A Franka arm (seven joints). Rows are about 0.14 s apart.
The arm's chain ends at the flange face. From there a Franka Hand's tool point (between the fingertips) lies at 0.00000 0.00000 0.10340 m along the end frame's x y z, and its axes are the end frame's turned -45 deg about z.
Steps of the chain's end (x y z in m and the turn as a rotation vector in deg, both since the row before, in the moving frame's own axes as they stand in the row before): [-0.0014 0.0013 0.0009 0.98 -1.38 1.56]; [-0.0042 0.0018 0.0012 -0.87 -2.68 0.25]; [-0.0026 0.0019 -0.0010 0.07 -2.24 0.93]
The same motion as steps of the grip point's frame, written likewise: [-0.0024 -0.0031 0.0009 1.67 -0.28 1.56]; [-0.0088 -0.0040 0.0011 1.28 -2.51 0.25]; [-0.0059 -0.0035 -0.0011 1.63 -1.53 0.93]
